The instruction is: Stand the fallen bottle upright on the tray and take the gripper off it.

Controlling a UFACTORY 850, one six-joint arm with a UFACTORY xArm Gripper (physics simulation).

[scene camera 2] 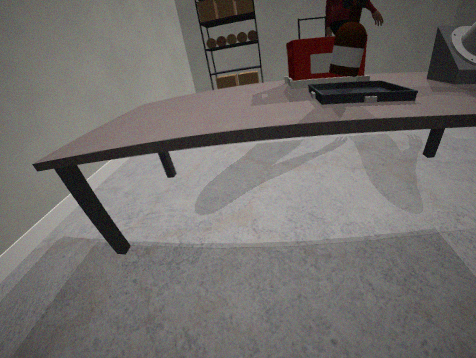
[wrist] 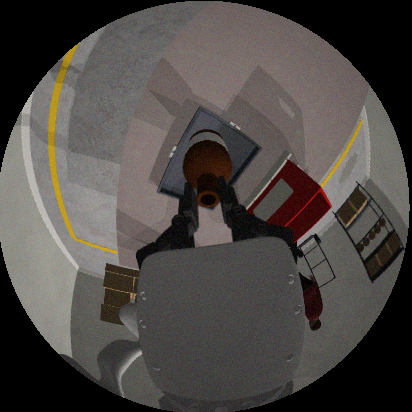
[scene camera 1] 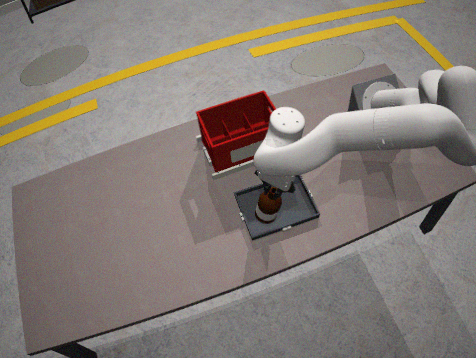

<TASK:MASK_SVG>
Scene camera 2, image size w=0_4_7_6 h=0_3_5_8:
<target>brown bottle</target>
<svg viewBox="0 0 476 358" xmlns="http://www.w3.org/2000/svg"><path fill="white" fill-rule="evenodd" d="M351 5L348 22L340 26L335 35L329 72L342 76L356 77L358 76L367 33L364 26L359 23L362 8Z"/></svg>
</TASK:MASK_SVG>
